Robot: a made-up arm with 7 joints.
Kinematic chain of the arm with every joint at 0, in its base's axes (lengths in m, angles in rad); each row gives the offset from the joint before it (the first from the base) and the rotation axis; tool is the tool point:
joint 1: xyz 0 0.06 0 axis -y
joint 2: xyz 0 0.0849 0 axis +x
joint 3: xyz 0 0 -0.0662 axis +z
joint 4: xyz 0 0 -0.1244 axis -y
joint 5: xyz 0 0 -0.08 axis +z
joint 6: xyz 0 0 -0.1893 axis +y
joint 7: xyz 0 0 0 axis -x
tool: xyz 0 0 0
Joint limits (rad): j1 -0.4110..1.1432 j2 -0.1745..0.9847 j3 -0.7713..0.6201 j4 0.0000..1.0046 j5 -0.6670..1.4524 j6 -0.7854..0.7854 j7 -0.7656..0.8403
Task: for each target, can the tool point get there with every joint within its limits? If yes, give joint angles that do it. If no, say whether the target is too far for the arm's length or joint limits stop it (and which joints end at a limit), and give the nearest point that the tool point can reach.
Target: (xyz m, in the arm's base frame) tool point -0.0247 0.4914 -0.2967
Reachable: yes | joints -0.2788 0.8171 0.3962 0.2352 0.2727 0.1959 0.1213
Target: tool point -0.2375 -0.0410 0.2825
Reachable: no: joint limits stop it (at a limit: joint 1, joint 2, joint 3, joint 4) | nearest point 0.3428 -0.0693 0.0229 | short by 0.636 m
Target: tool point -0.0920 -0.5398 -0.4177
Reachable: no: too far | nearest point 0.0181 -0.0658 -0.3518 | short by 0.491 m
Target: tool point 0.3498 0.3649 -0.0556
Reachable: yes | joints 0.7855 0.6219 0.0566 0.8845 1.2702 -0.2918 0.3208
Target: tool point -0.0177 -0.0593 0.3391
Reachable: no: joint limits stop it (at a limit: joint 1, joint 2, joint 4) | nearest point 0.3537 -0.0485 0.0379 | short by 0.478 m
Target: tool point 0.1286 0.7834 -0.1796
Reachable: no: too far | nearest point 0.1244 0.5441 -0.1737 | short by 0.239 m
